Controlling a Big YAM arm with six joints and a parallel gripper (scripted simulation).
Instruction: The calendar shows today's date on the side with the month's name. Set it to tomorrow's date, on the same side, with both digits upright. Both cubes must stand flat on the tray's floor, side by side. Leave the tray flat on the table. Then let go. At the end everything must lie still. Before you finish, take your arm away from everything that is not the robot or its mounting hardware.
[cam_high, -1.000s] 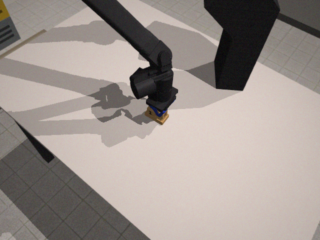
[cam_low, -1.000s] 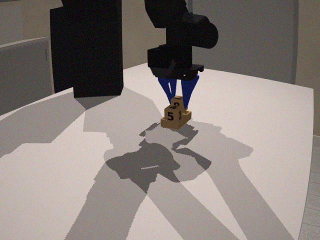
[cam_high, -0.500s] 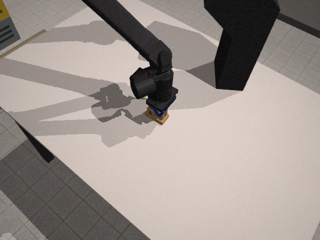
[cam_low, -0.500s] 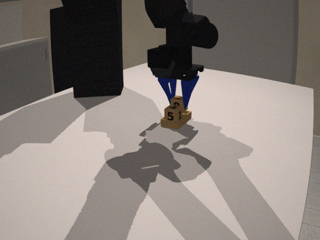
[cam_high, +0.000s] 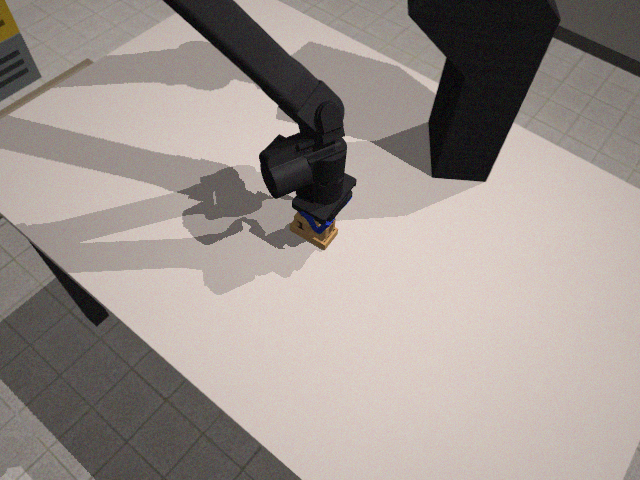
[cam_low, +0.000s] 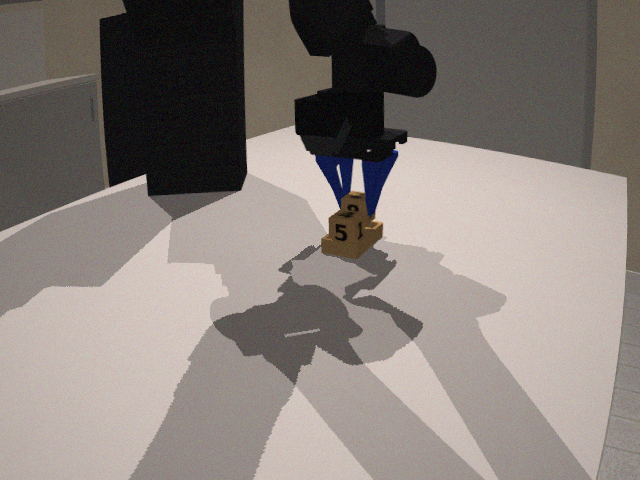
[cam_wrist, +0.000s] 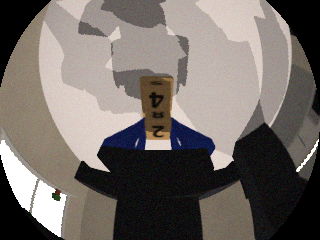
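Now: hand right at the wooden digit cube. Round my hand: wooden tray (2 cm to the right, 3 cm below).
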